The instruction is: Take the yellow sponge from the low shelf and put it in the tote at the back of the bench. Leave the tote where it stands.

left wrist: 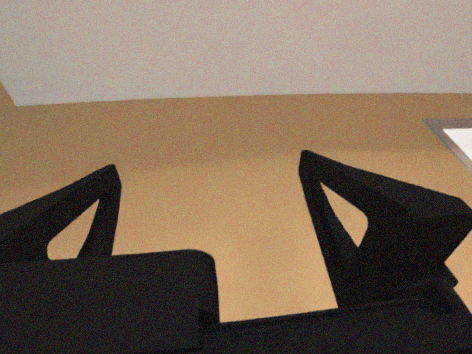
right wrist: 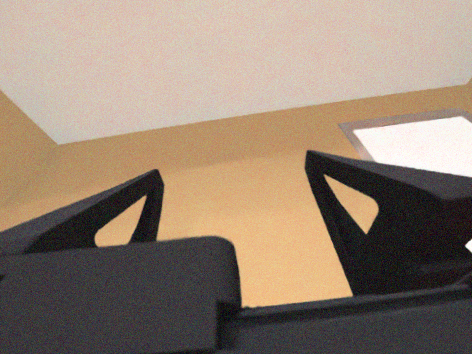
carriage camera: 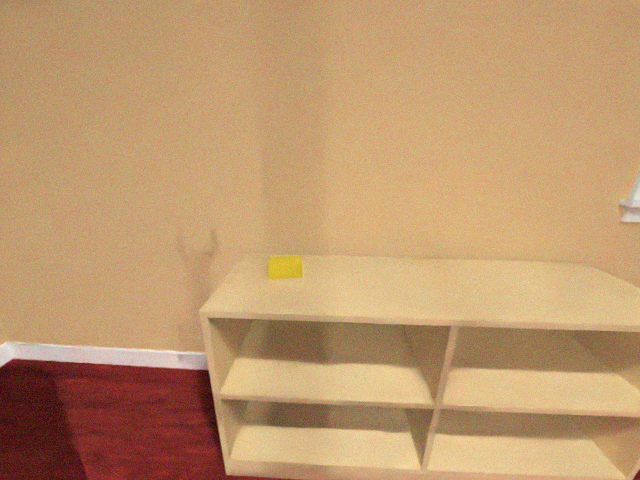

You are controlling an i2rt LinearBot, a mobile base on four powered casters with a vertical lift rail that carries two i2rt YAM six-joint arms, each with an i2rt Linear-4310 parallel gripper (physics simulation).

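Frame: origin at the left arm's base, x ahead, y left, z up, level; centimetres.
Seen in the pictures: left gripper, fingertip midpoint: (left wrist: 210, 167); right gripper, fingertip midpoint: (right wrist: 232, 168).
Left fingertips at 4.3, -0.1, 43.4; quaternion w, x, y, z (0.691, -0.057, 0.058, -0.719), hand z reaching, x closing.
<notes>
A point is followed by its place in that frame, as x, y, z.
The yellow sponge (carriage camera: 285, 267) {62.5, -20.2, 7.4} lies on the top board of the low wooden shelf (carriage camera: 413, 289) {57.8, -57.0, 3.9}, near its back left corner, in the carriage view. My left gripper (left wrist: 210, 167) {4.3, -0.1, 43.4} is open and empty, with the wall and ceiling behind its fingers. My right gripper (right wrist: 232, 168) {5.1, -64.1, 43.3} is open and empty, also in front of the wall. Neither gripper shows in the carriage view, so their distance from the sponge cannot be told. The tote and the bench do not show in these views.
The shelf has four open compartments below its top board and stands against the tan wall (carriage camera: 439, 129) {85.6, -68.1, 47.4}. Dark red floor (carriage camera: 134, 418) {61.0, 39.7, -57.1} and a white baseboard (carriage camera: 108, 353) {86.3, 69.0, -50.6} lie to its left. A window edge (carriage camera: 630, 212) {83.0, -135.8, 21.9} (left wrist: 447, 137) {82.9, -138.8, 135.2} (right wrist: 357, 137) {82.7, -140.2, 134.7} shows at the right.
</notes>
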